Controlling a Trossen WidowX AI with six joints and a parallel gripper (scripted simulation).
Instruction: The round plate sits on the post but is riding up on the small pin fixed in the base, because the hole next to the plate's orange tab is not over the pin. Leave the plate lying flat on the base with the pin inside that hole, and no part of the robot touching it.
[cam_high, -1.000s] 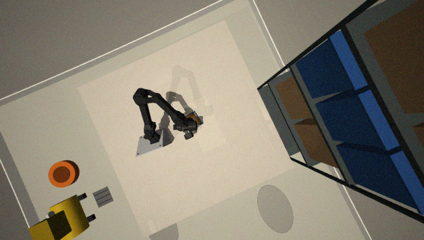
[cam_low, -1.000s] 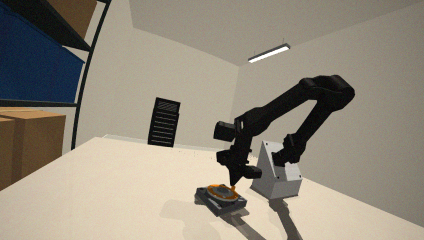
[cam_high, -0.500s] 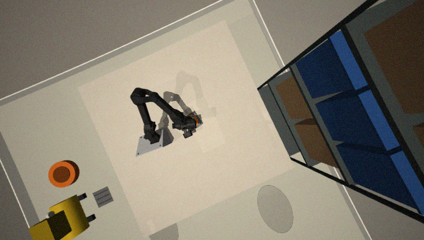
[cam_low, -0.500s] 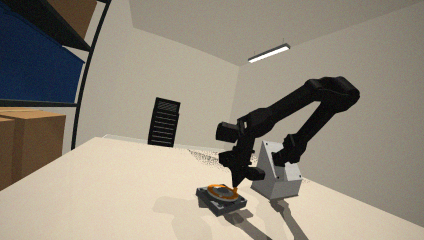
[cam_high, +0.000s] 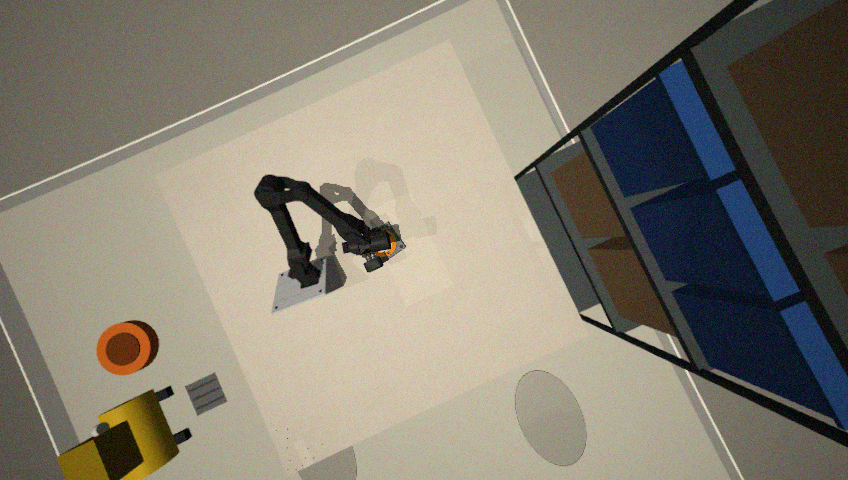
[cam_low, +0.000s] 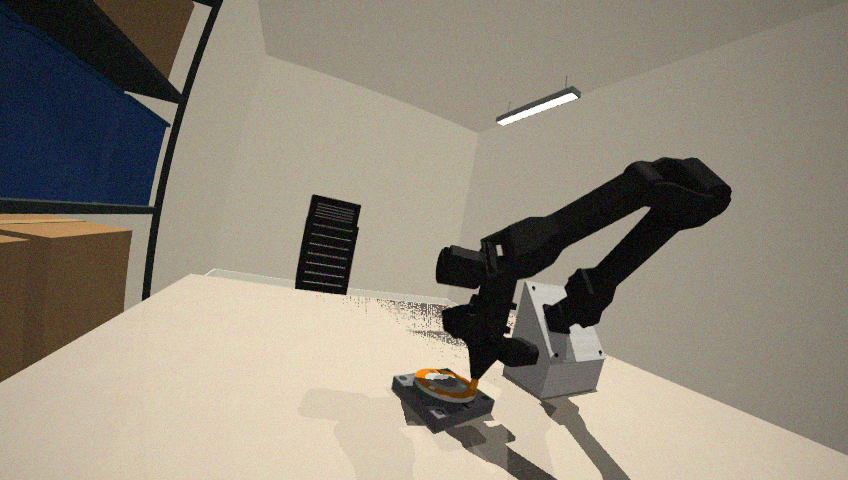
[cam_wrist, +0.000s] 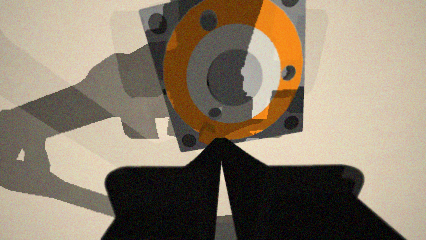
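The round plate lies 3 cm ahead of my gripper tip.
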